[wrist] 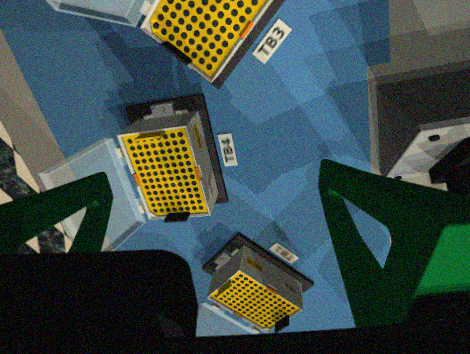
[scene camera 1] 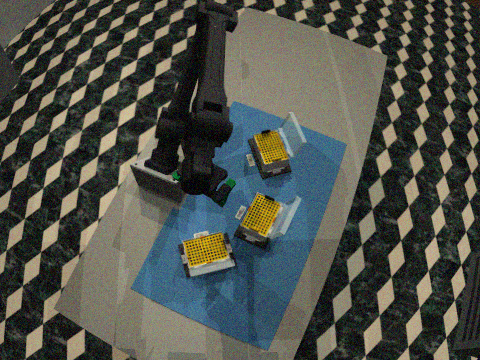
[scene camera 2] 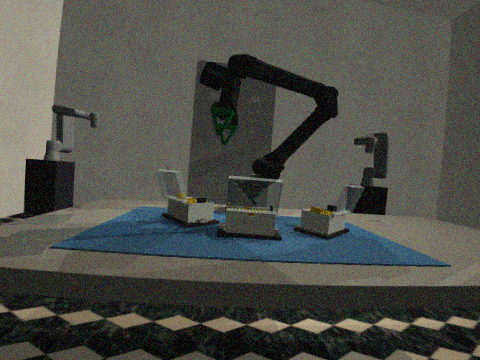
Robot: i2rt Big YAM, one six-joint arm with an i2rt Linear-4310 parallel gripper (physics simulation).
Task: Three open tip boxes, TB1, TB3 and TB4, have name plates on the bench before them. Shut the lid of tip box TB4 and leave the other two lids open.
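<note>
TB4 is the middle box, a yellow tip rack inside; its clear lid stands open on the side away from its plate. TB3 has its lid open. TB1 has its lid open. My gripper is open and empty, high above the mat, on the plate side of TB4.
The boxes stand on a blue mat on the beige bench. The arm's base plate stands beside the mat. In scene camera 2, other arms on dark pedestals stand beyond the bench.
</note>
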